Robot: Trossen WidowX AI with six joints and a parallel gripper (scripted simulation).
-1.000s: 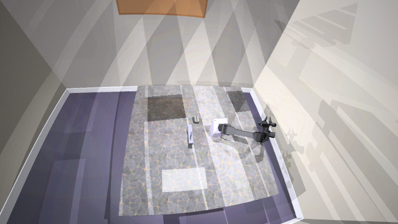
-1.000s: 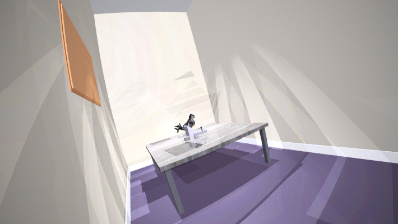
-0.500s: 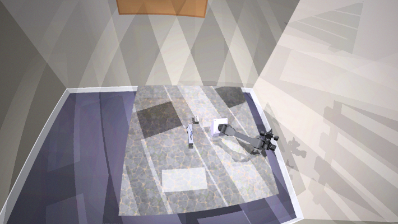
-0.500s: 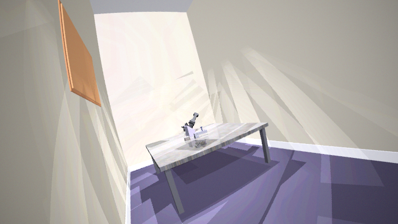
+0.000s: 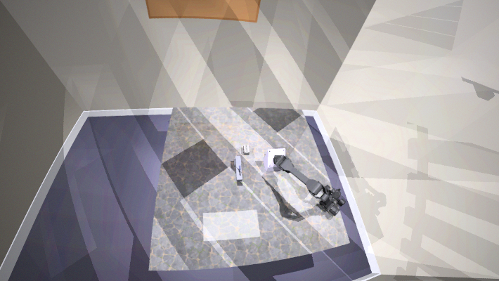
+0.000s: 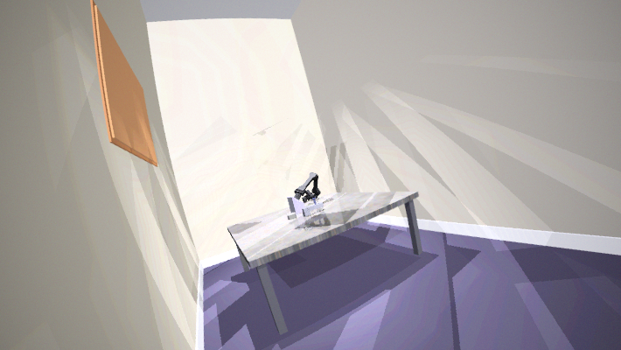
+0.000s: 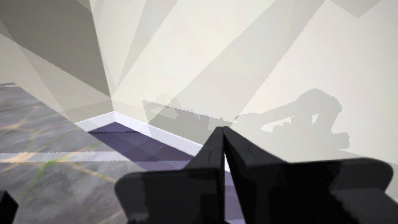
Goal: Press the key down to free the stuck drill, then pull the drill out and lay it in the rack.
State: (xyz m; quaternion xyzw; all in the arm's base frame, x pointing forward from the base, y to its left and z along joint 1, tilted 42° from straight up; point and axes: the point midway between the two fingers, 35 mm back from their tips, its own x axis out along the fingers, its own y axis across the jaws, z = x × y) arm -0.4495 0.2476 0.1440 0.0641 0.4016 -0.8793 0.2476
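Now: gripper tip 760 mm short of the grey key, 210 mm to the left of it and 50 mm below it. The rest, counted from my gripper tip: grey block (680 mm ahead, 410 mm to the right, 20 mm below); then drill (760 mm ahead, 270 mm to the right).
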